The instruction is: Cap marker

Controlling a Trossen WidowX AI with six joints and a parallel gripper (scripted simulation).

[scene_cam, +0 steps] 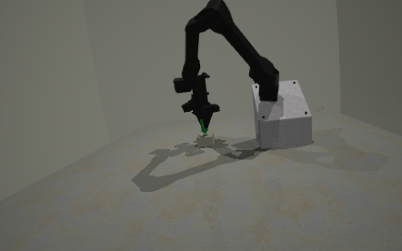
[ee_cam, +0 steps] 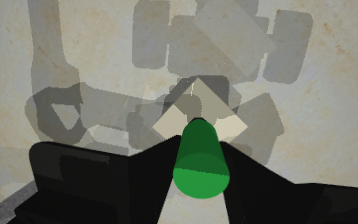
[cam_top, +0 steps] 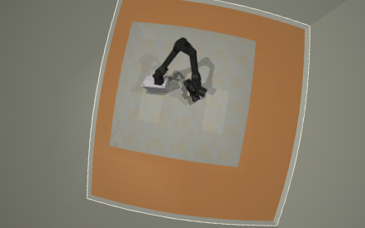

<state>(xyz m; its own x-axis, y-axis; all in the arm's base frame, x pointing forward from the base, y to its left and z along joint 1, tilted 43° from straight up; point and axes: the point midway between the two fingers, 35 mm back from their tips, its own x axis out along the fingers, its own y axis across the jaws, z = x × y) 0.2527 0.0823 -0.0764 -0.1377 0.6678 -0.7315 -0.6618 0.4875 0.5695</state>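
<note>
My gripper tip is now 1 cm below the green cap. Round my gripper tip: cream holder block: 5 cm below.
</note>
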